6 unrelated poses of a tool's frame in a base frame.
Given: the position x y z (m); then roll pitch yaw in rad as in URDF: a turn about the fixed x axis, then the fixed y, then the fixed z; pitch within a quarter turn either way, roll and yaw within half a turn.
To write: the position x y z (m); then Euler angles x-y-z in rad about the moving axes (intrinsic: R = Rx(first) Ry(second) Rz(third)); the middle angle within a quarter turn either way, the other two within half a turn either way. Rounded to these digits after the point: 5 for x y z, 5 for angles.
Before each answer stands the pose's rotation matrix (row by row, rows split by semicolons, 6 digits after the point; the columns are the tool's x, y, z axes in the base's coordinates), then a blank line. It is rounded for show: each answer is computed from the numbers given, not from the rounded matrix.
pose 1, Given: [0.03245 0.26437 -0.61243 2.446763 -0.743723 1.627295]
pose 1, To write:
-0.041558 0.791415 0.609865; 0.734779 -0.389404 0.555396; 0.677033 0.471197 -0.565332

[0.03245 0.26437 -0.61243 -2.36506 0.65589 -1.62326]
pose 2, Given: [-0.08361 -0.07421 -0.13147 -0.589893 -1.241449 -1.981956]
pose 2, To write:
-0.129264 0.551365 0.824189; -0.296471 -0.814633 0.498475; 0.946254 -0.179913 0.268767

[-0.08361 -0.07421 -0.13147 -1.07630 0.96877 -1.80108]
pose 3, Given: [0.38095 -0.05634 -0.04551 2.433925 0.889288 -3.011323]
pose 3, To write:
-0.624627 -0.599286 0.500696; -0.081833 0.687860 0.721215; -0.776623 0.409517 -0.478698

[0.38095 -0.05634 -0.04551 -2.15677 0.52440 2.37690]
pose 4, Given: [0.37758 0.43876 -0.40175 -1.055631 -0.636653 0.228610]
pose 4, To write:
0.783170 0.392234 -0.482491; 0.182226 0.597104 0.781192; 0.594507 -0.699728 0.396158

[0.37758 0.43876 -0.40175 -1.10147 -0.50350 -0.46431]
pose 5, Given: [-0.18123 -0.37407 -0.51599 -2.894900 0.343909 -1.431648]
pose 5, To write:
0.130578 -0.971772 0.196488; -0.932344 -0.052960 0.357672; -0.337170 -0.229899 -0.912942

[-0.18123 -0.37407 -0.51599 -2.76819 0.19778 1.43723]
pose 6, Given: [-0.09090 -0.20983 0.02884 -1.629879 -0.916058 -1.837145]
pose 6, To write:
-0.160283 -0.265382 0.950727; -0.587479 -0.748360 -0.307937; 0.793207 -0.607889 -0.035958

[-0.09090 -0.20983 0.02884 1.68704 1.25557 2.11413]
